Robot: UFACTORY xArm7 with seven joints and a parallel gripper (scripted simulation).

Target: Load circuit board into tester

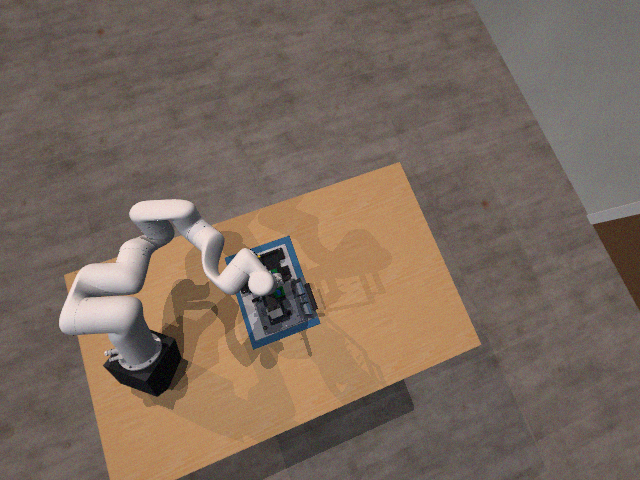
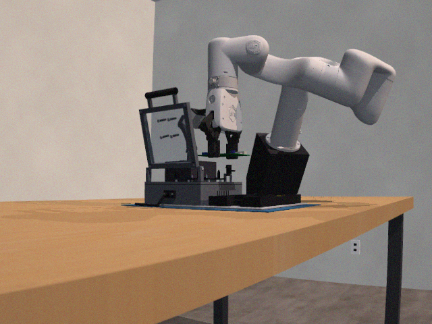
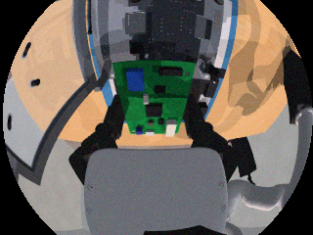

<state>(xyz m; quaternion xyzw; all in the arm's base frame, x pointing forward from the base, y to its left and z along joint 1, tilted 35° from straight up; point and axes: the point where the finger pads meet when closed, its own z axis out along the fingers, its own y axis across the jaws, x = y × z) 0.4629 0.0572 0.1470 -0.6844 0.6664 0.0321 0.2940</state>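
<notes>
Now: the tester 20 mm ahead of my hand, 50 mm to the right of it and 20 mm below it. Also, from my hand: green circuit board right at my hand; tester plate 10 mm behind, 90 mm to the right, 60 mm below; latch hook 80 mm behind, 40 mm to the right, 40 mm below.
</notes>
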